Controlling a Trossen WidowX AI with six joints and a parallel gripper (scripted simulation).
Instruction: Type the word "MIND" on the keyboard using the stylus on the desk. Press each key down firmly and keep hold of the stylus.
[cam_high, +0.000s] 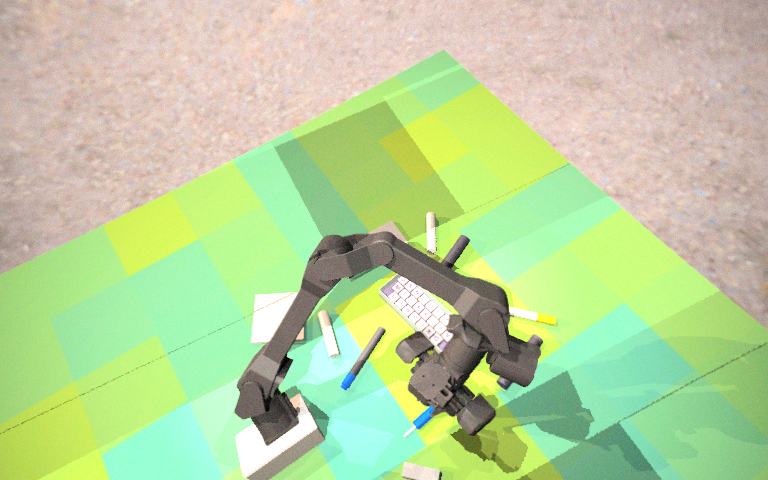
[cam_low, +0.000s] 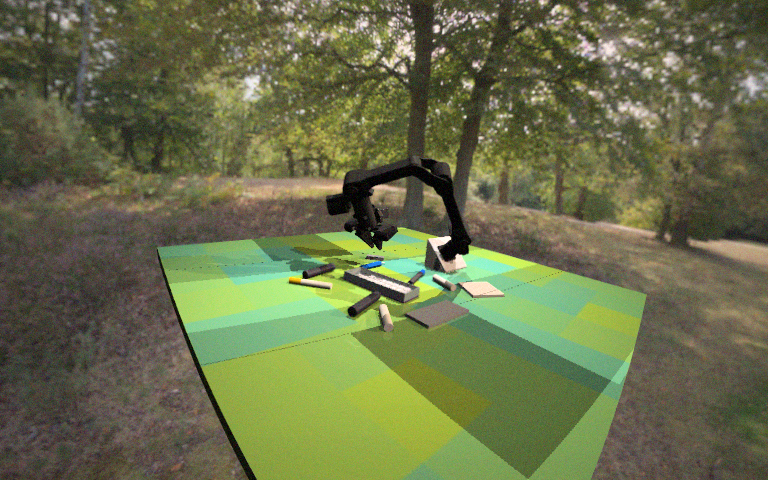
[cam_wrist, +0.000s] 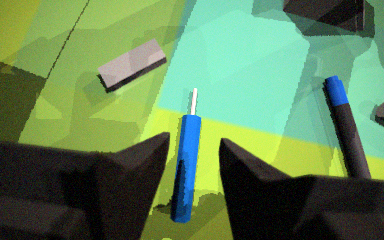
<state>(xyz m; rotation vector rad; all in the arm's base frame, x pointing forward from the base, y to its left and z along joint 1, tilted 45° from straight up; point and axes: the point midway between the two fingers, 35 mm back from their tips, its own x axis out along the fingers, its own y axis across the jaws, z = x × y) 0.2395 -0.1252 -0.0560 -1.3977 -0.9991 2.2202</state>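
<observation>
Now: gripper tip 10 mm past the blue stylus and 60 mm above it. The rest, counted from my gripper tip: M key: 110 mm ahead, 240 mm to the left, 50 mm below; then N key: 140 mm ahead, 200 mm to the left, 50 mm below; then white pad: 120 mm behind, 340 mm to the left, 60 mm below.
</observation>
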